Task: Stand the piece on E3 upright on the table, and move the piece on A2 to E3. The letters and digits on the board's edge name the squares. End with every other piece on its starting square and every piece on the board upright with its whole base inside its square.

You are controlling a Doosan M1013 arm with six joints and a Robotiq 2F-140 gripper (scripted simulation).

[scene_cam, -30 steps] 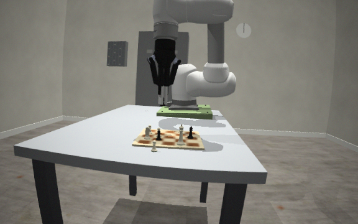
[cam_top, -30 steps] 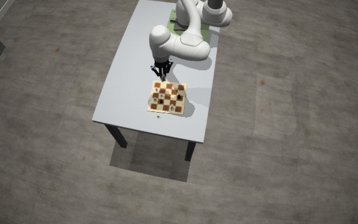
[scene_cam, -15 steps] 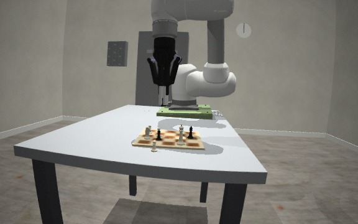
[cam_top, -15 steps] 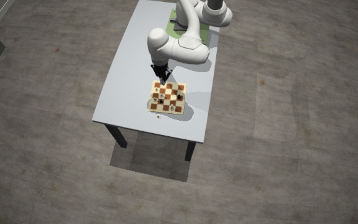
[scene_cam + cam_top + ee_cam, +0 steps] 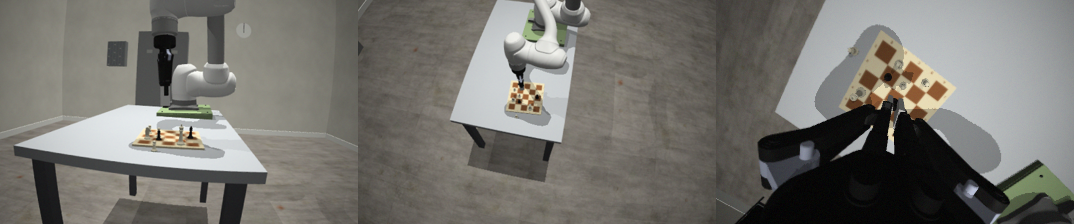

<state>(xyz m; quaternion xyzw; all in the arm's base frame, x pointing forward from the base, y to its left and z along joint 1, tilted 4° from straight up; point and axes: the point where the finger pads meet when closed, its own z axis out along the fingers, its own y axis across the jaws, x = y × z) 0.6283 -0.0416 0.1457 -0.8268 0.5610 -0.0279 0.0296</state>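
Now: the chessboard 150 mm below my hand and 20 mm to the left of it.
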